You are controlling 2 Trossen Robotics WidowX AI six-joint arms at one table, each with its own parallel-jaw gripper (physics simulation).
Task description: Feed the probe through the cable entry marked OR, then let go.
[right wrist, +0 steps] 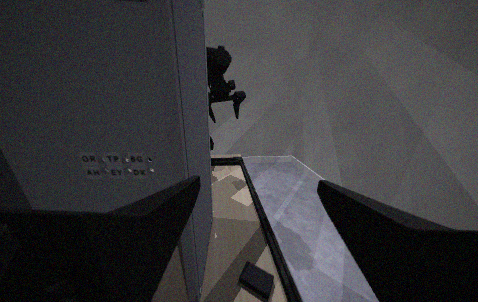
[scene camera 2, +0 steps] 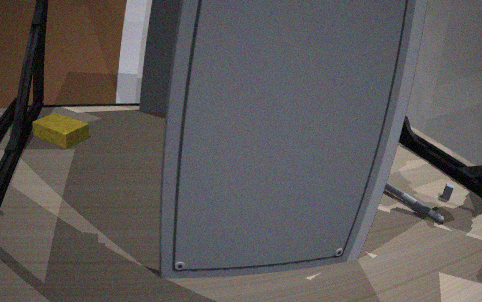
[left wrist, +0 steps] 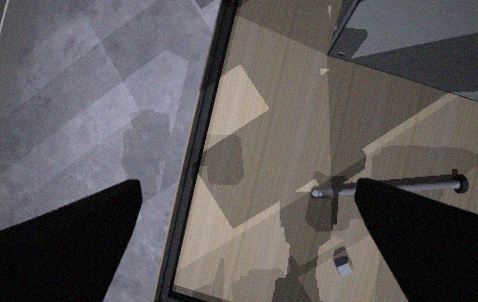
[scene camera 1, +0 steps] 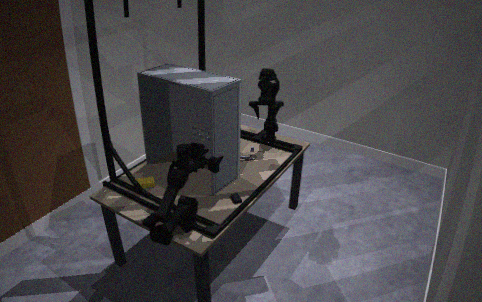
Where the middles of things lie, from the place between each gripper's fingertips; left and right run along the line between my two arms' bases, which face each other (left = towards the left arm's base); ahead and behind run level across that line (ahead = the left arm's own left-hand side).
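Black block (right wrist: 251,276): 300 mm below my right hand, 100 mm to the left of it, 50 mm ahead of it.
From my left hand, black block: 10 mm ahead, 380 mm to the right, 290 mm below. By its middle, the block is nearer to my right hand than to my left hand.
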